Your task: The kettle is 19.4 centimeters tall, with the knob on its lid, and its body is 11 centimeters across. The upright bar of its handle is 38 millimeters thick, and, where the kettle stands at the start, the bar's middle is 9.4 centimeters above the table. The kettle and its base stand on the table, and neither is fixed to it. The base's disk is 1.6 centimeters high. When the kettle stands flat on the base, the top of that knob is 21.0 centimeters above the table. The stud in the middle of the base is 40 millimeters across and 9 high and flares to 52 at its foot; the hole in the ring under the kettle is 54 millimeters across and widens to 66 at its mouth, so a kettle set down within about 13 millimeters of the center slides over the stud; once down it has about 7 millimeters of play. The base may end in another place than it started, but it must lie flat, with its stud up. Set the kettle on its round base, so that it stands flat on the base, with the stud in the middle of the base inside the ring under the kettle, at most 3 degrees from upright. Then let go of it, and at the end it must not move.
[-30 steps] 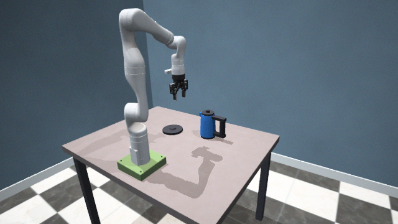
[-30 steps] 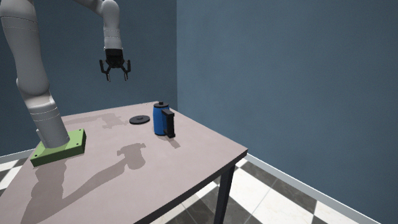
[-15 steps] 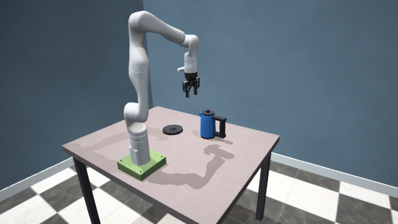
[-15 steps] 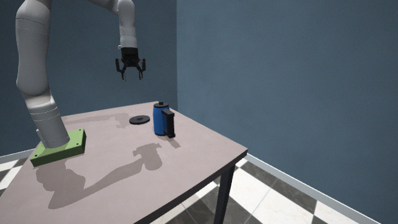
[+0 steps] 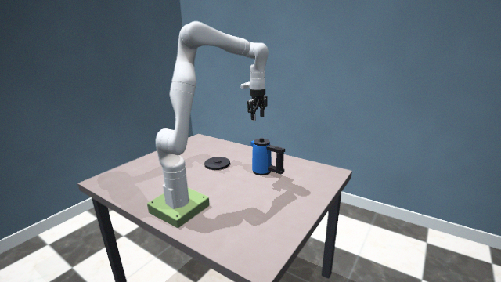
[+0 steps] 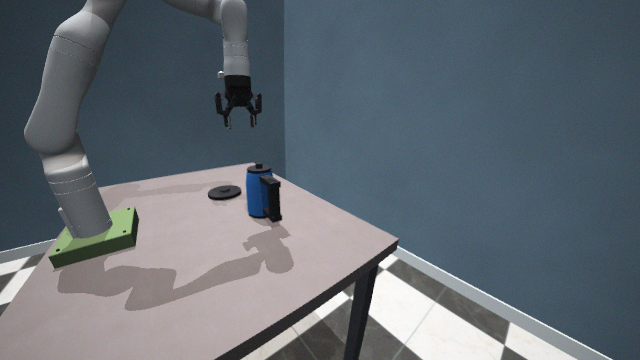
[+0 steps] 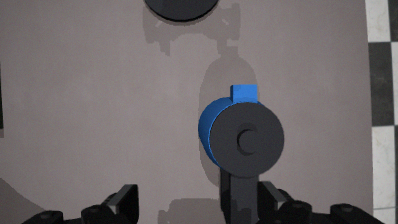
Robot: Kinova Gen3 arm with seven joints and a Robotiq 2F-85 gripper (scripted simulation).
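Now: the blue kettle 60 mm ahead of my hand, 10 mm to the right of it and 240 mm below it. Also, from my hand: round black base: 40 mm behind, 280 mm to the left, 320 mm below.
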